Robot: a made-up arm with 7 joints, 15 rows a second.
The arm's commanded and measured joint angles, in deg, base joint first. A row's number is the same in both.
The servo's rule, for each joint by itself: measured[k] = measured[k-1] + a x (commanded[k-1-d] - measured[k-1]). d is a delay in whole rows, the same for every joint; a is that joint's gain. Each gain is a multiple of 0.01, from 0.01 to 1. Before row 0 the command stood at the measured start. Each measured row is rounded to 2 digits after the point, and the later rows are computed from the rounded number. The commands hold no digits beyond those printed.
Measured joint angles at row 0:
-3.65 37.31 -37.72 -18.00 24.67 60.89 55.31
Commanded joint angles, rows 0 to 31:
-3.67 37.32 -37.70 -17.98 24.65 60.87 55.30
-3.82 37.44 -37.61 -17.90 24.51 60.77 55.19
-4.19 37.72 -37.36 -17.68 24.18 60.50 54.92
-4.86 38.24 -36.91 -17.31 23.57 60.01 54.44
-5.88 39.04 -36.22 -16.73 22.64 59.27 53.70
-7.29 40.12 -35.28 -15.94 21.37 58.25 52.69
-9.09 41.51 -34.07 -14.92 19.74 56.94 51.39
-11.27 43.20 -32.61 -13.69 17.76 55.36 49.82
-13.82 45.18 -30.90 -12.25 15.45 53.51 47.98
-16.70 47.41 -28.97 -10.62 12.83 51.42 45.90
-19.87 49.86 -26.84 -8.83 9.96 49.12 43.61
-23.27 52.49 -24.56 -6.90 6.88 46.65 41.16
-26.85 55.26 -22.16 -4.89 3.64 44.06 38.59
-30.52 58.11 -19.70 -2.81 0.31 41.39 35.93
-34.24 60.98 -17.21 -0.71 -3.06 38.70 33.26
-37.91 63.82 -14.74 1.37 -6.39 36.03 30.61
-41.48 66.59 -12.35 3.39 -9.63 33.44 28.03
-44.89 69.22 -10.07 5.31 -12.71 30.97 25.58
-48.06 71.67 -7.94 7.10 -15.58 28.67 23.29
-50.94 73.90 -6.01 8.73 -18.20 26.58 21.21
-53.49 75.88 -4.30 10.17 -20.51 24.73 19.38
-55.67 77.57 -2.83 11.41 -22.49 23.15 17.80
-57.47 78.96 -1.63 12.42 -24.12 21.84 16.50
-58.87 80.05 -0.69 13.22 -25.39 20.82 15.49
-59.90 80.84 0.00 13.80 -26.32 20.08 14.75
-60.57 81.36 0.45 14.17 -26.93 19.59 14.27
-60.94 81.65 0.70 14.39 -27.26 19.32 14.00
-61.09 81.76 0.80 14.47 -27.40 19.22 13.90
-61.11 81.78 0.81 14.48 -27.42 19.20 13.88
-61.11 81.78 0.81 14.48 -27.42 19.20 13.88
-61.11 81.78 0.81 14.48 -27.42 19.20 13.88
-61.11 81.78 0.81 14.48 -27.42 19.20 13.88
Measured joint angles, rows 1 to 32:
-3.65 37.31 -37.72 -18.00 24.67 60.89 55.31
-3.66 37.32 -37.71 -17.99 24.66 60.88 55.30
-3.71 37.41 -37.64 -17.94 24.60 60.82 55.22
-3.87 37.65 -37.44 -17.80 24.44 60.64 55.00
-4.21 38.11 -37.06 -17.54 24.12 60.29 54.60
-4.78 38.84 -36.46 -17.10 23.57 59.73 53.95
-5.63 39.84 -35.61 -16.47 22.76 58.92 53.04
-6.81 41.14 -34.50 -15.63 21.64 57.83 51.85
-8.33 42.75 -33.14 -14.58 20.20 56.47 50.39
-10.20 44.65 -31.53 -13.32 18.44 54.84 48.65
-12.41 46.80 -29.69 -11.86 16.36 52.96 46.67
-14.95 49.19 -27.64 -10.22 13.99 50.85 44.47
-17.78 51.76 -25.42 -8.43 11.36 48.54 42.09
-20.86 54.49 -23.07 -6.52 8.50 46.08 39.57
-24.14 57.31 -20.64 -4.52 5.47 43.50 36.95
-27.57 60.17 -18.17 -2.46 2.31 40.86 34.29
-31.09 63.02 -15.70 -0.39 -0.91 38.20 31.64
-34.62 65.80 -13.29 1.65 -4.14 35.58 29.04
-38.11 68.47 -10.97 3.63 -7.31 33.04 26.55
-41.49 70.97 -8.79 5.50 -10.37 30.64 24.20
-44.70 73.26 -6.79 7.24 -13.27 28.41 22.05
-47.69 75.30 -5.00 8.82 -15.95 26.39 20.13
-50.40 77.07 -3.44 10.22 -18.37 24.61 18.45
-52.80 78.54 -2.14 11.41 -20.50 23.09 17.05
-54.86 79.72 -1.10 12.39 -22.31 21.84 15.93
-56.57 80.59 -0.31 13.15 -23.79 20.87 15.08
-57.93 81.19 0.24 13.70 -24.95 20.17 14.50
-58.95 81.55 0.57 14.07 -25.80 19.70 14.14
-59.68 81.71 0.74 14.29 -26.39 19.44 13.97
-60.17 81.76 0.79 14.39 -26.77 19.31 13.91
-60.49 81.78 0.80 14.44 -27.01 19.25 13.89
-60.70 81.78 0.81 14.46 -27.16 19.22 13.88
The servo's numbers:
d 1
a 0.34 0.78 0.72 0.54 0.37 0.55 0.72

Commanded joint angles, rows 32 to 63:
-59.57 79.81 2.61 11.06 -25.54 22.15 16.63
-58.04 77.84 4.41 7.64 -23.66 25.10 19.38
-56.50 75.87 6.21 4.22 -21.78 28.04 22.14
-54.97 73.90 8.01 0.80 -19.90 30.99 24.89
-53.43 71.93 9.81 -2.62 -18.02 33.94 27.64
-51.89 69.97 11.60 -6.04 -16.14 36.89 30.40
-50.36 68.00 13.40 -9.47 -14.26 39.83 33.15
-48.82 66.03 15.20 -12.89 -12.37 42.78 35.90
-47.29 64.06 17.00 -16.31 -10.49 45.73 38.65
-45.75 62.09 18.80 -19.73 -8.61 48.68 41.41
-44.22 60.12 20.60 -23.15 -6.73 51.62 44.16
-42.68 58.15 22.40 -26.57 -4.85 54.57 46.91
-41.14 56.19 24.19 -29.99 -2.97 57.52 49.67
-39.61 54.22 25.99 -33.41 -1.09 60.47 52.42
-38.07 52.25 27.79 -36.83 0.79 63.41 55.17
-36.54 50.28 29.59 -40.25 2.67 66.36 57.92
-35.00 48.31 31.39 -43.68 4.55 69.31 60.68
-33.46 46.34 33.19 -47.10 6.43 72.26 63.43
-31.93 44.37 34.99 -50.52 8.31 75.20 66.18
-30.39 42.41 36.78 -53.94 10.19 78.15 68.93
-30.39 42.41 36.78 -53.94 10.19 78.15 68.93
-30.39 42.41 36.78 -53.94 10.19 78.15 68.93
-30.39 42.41 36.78 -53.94 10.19 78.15 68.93
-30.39 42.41 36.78 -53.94 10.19 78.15 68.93
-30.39 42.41 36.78 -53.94 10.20 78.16 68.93
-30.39 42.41 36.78 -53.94 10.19 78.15 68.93
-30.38 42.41 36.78 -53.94 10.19 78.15 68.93
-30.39 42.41 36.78 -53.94 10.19 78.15 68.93
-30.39 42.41 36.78 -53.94 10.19 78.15 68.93
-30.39 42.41 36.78 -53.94 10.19 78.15 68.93
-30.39 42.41 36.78 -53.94 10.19 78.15 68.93
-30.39 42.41 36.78 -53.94 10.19 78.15 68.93
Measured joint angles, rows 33 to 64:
-60.84 81.78 0.81 14.47 -27.26 19.21 13.88
-60.41 80.24 2.11 12.63 -26.62 20.83 15.86
-59.60 78.37 3.77 9.94 -25.52 23.18 18.39
-58.55 76.42 5.53 6.85 -24.14 25.85 21.09
-57.33 74.45 7.32 3.58 -22.57 28.68 23.83
-56.00 72.48 9.11 0.23 -20.89 31.57 26.57
-54.60 70.52 10.90 -3.16 -19.13 34.50 29.33
-53.16 68.55 12.70 -6.57 -17.33 37.43 32.08
-51.68 66.58 14.50 -9.98 -15.49 40.37 34.83
-50.19 64.61 16.30 -13.40 -13.64 43.32 37.58
-48.68 62.64 18.10 -16.82 -11.78 46.27 40.34
-47.16 60.67 19.90 -20.24 -9.91 49.21 43.09
-45.64 58.70 21.70 -23.66 -8.04 52.16 45.84
-44.11 56.74 23.49 -27.08 -6.16 55.11 48.60
-42.58 54.77 25.29 -30.50 -4.28 58.06 51.35
-41.05 52.80 27.09 -33.92 -2.40 61.00 54.10
-39.52 50.83 28.89 -37.34 -0.52 63.95 56.85
-37.98 48.86 30.69 -40.76 1.36 66.90 59.61
-36.44 46.89 32.49 -44.18 3.24 69.85 62.36
-34.91 44.92 34.29 -47.60 5.12 72.79 65.11
-33.37 42.96 36.08 -51.02 7.00 75.74 67.86
-32.36 42.53 36.58 -52.60 8.18 77.07 68.63
-31.69 42.44 36.72 -53.32 8.92 77.66 68.85
-31.25 42.42 36.76 -53.65 9.39 77.93 68.91
-30.96 42.41 36.77 -53.81 9.69 78.05 68.92
-30.77 42.41 36.78 -53.88 9.88 78.11 68.93
-30.64 42.41 36.78 -53.91 9.99 78.13 68.93
-30.55 42.41 36.78 -53.93 10.06 78.14 68.93
-30.50 42.41 36.78 -53.94 10.11 78.15 68.93
-30.46 42.41 36.78 -53.94 10.14 78.15 68.93
-30.44 42.41 36.78 -53.94 10.16 78.15 68.93
-30.42 42.41 36.78 -53.94 10.17 78.15 68.93

